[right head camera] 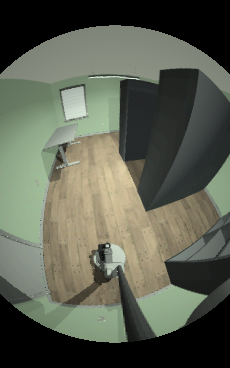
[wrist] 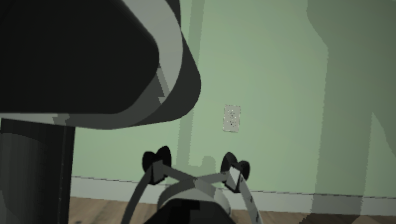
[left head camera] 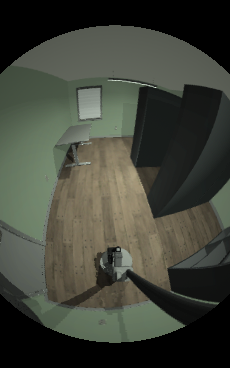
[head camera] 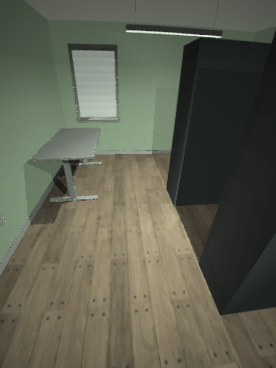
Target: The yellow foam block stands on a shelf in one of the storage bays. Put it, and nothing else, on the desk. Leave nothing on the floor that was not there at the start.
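Frame: origin at the robot's base, x ahead, y left, z up, level; millimetres.
Seen in the pictures: gripper, fingertip midpoint: point(wrist: 196, 161) point(left head camera: 111, 274).
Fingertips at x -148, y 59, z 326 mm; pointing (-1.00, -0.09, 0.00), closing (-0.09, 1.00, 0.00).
Observation:
A point is followed by its place in that frame.
The grey desk point(head camera: 72, 142) @(x 2539, y 1114, z 693 mm) point(left head camera: 75, 134) @(x 2388, y 1059, z 693 mm) point(right head camera: 62, 135) @(x 2402, y 1043, z 693 mm) stands against the left wall towards the window; its top looks bare. The yellow foam block does not show in these views. In the wrist view my gripper point(wrist: 196, 161) @(x -148, y 59, z 326 mm) is open, its two fingertips apart with wall and baseboard behind them. The gripper is far from the desk. The insides of the two dark tall units are hidden from here, and the shelves of the unit at the lower right show only in part.
Two dark tall units, a far one point(head camera: 220, 125) @(x 2107, y -831, z 1108 mm) point(left head camera: 155, 127) @(x 2093, y -745, z 1043 mm) point(right head camera: 141, 120) @(x 2099, y -785, z 1015 mm) and a nearer one point(head camera: 240, 200) @(x 968, y -608, z 898 mm) point(left head camera: 187, 155) @(x 811, y -632, z 1164 mm) point(right head camera: 172, 140) @(x 788, y -636, z 1207 mm), stand on the right. A shelf unit point(left head camera: 200, 282) @(x -405, y -820, z 667 mm) point(right head camera: 195, 275) @(x -397, y -818, z 643 mm) stands at the lower right. Wood floor point(head camera: 115, 240) @(x 1368, y 291, z -27 mm) stretches between them and the left wall.

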